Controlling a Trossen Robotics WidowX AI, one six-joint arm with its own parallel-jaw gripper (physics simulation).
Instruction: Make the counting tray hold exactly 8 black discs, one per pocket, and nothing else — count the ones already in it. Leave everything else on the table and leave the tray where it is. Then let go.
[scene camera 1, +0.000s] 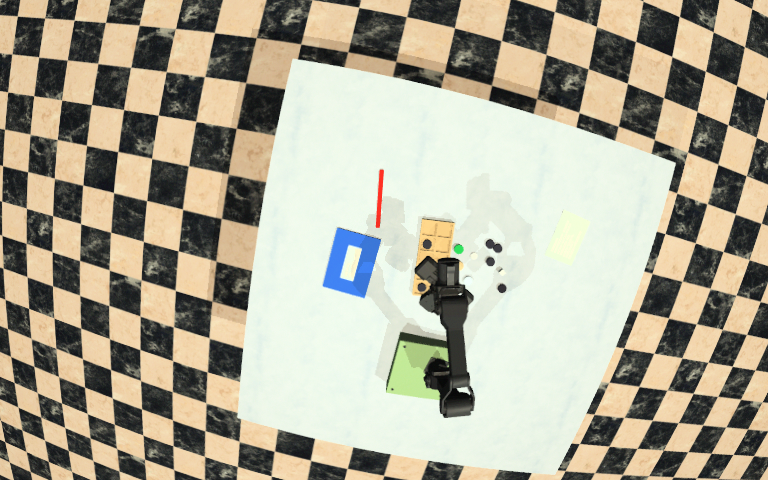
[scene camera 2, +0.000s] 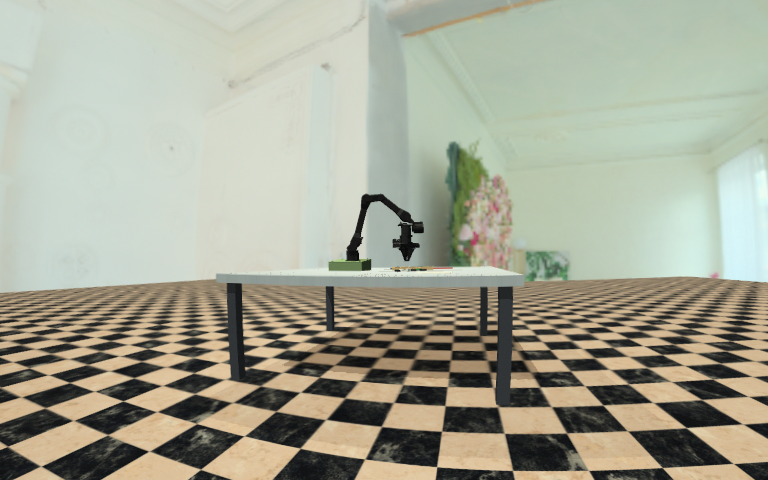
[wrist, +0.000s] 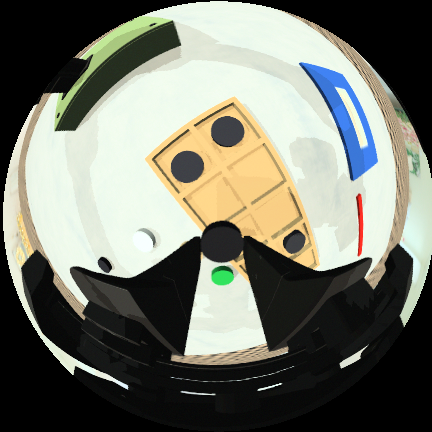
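The tan counting tray (scene camera 1: 437, 227) (wrist: 262, 167) has two columns of pockets. Black discs (wrist: 227, 131) (wrist: 187, 166) lie in both pockets of the end row nearest the green base, and another black disc (scene camera 1: 427, 243) (wrist: 294, 241) sits in a pocket toward the far end. My gripper (scene camera 2: 406, 259) (wrist: 221, 241) is shut on a black disc (wrist: 222, 246), held above the table over the tray's long edge in the wrist view. The arm hides part of the tray in the overhead view. Several loose black discs (scene camera 1: 489, 243) (scene camera 1: 490, 260) (scene camera 1: 501, 288) lie right of the tray.
A green disc (scene camera 1: 458, 249) (wrist: 222, 276), a white disc (scene camera 1: 468, 280) (wrist: 144, 240) and a cream disc (scene camera 1: 474, 256) lie beside the tray. A blue frame (scene camera 1: 337, 257) (wrist: 345, 125) and a red bar (scene camera 1: 380, 198) (wrist: 359, 225) are left. The green base (scene camera 1: 410, 376) (scene camera 2: 350, 264) carries the arm.
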